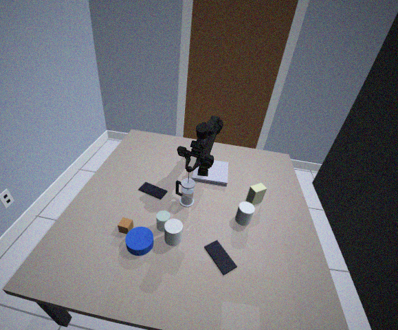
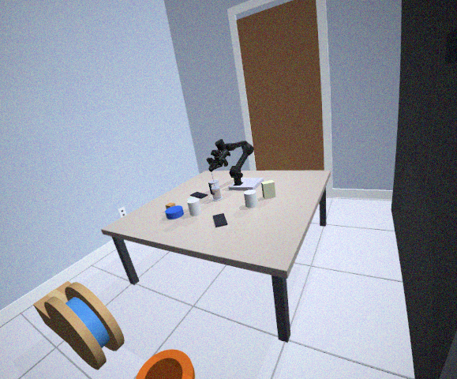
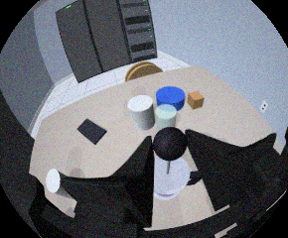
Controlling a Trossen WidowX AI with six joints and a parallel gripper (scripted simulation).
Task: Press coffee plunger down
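Now: gripper tip 120 mm above the coffee press, 20 mm past it and 10 mm to the left of it. Also, from my gripper tip: pale green cylinder: 190 mm below, 170 mm ahead, 90 mm to the right; blue disc: 280 mm ahead, 210 mm below, 180 mm to the right; pale yellow block: 390 mm to the left, 180 mm below, 80 mm behind.
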